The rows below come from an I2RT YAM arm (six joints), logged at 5 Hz.
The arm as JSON. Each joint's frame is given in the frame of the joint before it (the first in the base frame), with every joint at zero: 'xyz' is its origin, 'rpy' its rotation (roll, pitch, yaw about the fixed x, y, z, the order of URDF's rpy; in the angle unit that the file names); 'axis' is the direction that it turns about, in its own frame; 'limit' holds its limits. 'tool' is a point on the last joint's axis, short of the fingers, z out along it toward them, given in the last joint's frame.
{
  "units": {
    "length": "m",
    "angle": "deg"
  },
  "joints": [
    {
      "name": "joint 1",
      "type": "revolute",
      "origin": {
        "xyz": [
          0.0,
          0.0,
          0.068
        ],
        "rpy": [
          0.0,
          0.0,
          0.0
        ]
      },
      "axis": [
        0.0,
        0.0,
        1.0
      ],
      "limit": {
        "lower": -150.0,
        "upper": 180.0
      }
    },
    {
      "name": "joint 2",
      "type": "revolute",
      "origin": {
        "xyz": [
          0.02,
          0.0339,
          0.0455
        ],
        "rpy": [
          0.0,
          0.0,
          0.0
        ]
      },
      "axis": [
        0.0,
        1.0,
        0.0
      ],
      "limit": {
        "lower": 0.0,
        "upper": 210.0
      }
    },
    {
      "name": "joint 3",
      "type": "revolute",
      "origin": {
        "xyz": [
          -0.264,
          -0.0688,
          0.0
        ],
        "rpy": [
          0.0,
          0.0,
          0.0
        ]
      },
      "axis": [
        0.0,
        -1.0,
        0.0
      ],
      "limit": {
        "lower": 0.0,
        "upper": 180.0
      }
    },
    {
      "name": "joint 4",
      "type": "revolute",
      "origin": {
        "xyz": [
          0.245,
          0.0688,
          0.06
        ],
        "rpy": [
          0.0,
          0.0,
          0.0
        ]
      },
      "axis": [
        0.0,
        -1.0,
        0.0
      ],
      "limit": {
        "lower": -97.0,
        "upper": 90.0
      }
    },
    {
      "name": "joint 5",
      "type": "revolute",
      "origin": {
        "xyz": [
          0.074,
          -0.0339,
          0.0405
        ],
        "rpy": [
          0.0,
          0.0,
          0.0
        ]
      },
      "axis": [
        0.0,
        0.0,
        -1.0
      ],
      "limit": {
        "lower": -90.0,
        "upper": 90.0
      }
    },
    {
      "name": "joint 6",
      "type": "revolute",
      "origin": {
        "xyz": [
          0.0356,
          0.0,
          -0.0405
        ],
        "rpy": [
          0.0,
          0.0,
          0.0
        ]
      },
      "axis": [
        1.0,
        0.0,
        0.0
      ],
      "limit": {
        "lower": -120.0,
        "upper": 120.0
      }
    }
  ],
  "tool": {
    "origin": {
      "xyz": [
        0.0,
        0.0,
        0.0
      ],
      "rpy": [
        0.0,
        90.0,
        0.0
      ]
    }
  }
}
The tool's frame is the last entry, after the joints.
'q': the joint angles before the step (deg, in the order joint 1, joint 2, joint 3, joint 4, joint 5, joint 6). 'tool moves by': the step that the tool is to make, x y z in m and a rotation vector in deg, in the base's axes. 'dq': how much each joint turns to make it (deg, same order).
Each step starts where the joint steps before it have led.
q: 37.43 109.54 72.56 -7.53 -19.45 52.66
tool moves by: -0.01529 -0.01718 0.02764 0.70 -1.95 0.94
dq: -0.70 -6.98 -2.91 -2.67 -0.75 -1.68
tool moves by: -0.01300 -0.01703 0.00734 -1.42 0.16 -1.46
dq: -0.79 -4.69 -3.45 -2.31 1.21 -0.32
